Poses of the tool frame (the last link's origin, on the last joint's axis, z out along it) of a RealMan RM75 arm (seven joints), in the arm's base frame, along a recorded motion.
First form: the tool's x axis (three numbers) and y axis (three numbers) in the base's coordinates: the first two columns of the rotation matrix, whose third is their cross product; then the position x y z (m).
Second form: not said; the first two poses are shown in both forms.
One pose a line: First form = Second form
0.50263, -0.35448, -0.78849, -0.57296, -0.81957, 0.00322, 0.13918, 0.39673, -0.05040 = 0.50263, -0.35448, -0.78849, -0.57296, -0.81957, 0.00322, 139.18, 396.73, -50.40
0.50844, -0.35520, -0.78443, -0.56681, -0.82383, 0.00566, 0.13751, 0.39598, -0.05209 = 0.50844, -0.35520, -0.78443, -0.56681, -0.82383, 0.00566, 137.51, 395.98, -52.09
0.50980, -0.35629, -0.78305, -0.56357, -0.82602, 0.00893, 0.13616, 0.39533, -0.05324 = 0.50980, -0.35629, -0.78305, -0.56357, -0.82602, 0.00893, 136.16, 395.33, -53.24
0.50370, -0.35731, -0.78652, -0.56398, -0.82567, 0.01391, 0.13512, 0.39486, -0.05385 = 0.50370, -0.35731, -0.78652, -0.56398, -0.82567, 0.01391, 135.12, 394.86, -53.85
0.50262, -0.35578, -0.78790, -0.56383, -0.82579, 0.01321, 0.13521, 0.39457, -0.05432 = 0.50262, -0.35578, -0.78790, -0.56383, -0.82579, 0.01321, 135.21, 394.57, -54.32
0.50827, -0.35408, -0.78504, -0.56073, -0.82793, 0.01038, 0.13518, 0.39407, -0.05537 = 0.50827, -0.35408, -0.78504, -0.56073, -0.82793, 0.01038, 135.18, 394.07, -55.37
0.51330, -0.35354, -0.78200, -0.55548, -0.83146, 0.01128, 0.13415, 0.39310, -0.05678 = 0.51330, -0.35354, -0.78200, -0.55548, -0.83146, 0.01128, 134.15, 393.10, -56.78
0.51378, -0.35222, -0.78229, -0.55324, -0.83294, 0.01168, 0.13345, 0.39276, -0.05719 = 0.51378, -0.35222, -0.78229, -0.55324, -0.83294, 0.01168, 133.45, 392.76, -57.19
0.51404, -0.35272, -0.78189, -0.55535, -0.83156, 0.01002, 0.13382, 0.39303, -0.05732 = 0.51404, -0.35272, -0.78189, -0.55535, -0.83156, 0.01002, 133.82, 393.03, -57.32
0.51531, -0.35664, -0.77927, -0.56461, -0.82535, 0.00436, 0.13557, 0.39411, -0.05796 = 0.51531, -0.35664, -0.77927, -0.56461, -0.82535, 0.00436, 135.57, 394.11, -57.96
